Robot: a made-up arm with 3 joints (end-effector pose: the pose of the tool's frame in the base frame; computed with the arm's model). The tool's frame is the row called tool. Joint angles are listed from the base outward.
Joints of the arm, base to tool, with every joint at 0 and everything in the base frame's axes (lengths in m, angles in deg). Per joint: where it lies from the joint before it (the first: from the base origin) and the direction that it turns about. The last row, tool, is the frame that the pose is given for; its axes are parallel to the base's.
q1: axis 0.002 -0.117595 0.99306 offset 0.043 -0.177 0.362
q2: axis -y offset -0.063 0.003 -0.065
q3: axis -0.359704 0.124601 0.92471 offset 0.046 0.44 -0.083
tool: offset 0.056 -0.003 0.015
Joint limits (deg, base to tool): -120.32..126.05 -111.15..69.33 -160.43..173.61
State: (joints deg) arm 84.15 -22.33 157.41
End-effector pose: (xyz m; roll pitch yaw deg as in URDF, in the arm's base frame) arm -0.4089 -0.2090 0.1358 19.60 30.52 -111.25
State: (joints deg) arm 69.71 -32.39 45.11
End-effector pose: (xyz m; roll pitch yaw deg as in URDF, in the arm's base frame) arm -0.3959 -0.0192 0.1454 2.78 32.64 114.88
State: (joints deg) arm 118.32 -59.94 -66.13
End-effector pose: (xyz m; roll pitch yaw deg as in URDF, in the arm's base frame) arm -0.2360 -0.4089 0.1292 -30.69 16.44 40.52
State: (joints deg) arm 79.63 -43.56 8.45
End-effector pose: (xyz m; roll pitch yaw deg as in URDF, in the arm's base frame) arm -0.3806 -0.1088 0.1323 -3.85 38.38 84.59
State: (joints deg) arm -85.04 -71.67 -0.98
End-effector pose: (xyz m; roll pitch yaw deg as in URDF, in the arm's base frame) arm 0.4472 -0.0199 0.1445 -31.07 76.23 -115.15
